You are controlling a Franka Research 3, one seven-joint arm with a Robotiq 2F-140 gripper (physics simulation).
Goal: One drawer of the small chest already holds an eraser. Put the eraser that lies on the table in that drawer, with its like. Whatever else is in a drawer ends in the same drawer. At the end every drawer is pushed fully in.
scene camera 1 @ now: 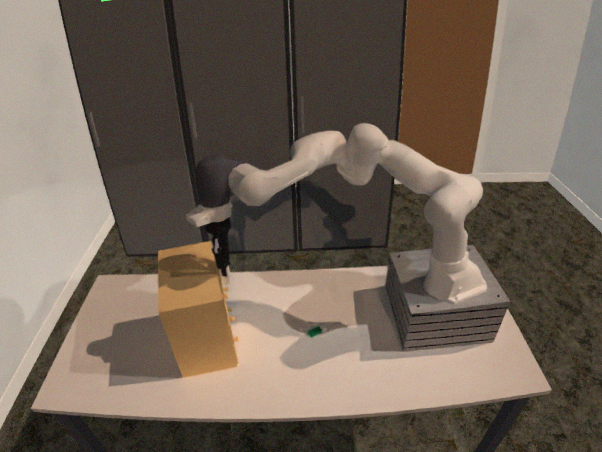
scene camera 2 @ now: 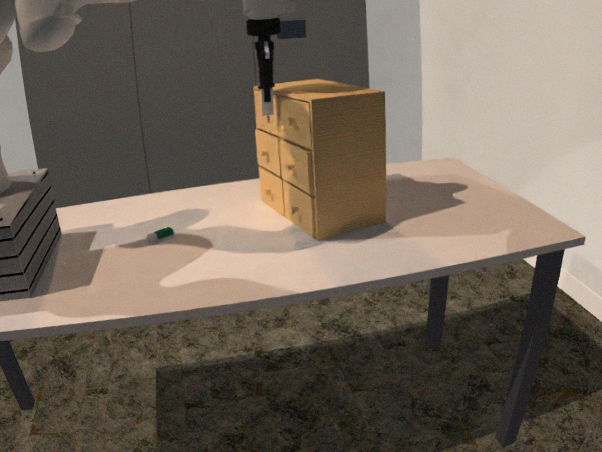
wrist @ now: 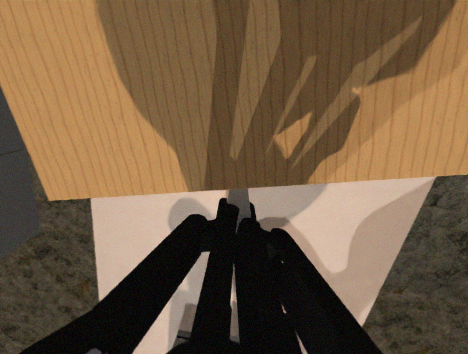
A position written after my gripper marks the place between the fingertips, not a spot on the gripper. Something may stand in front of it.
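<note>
Scene camera 2: my gripper [scene camera 2: 267,114], a drawer [scene camera 2: 295,114], a small wooden chest [scene camera 2: 348,125]. Scene camera 1: my gripper [scene camera 1: 226,282], the small wooden chest [scene camera 1: 191,308]. Wrist view: my gripper [wrist: 234,189], the small wooden chest [wrist: 107,105].
</note>
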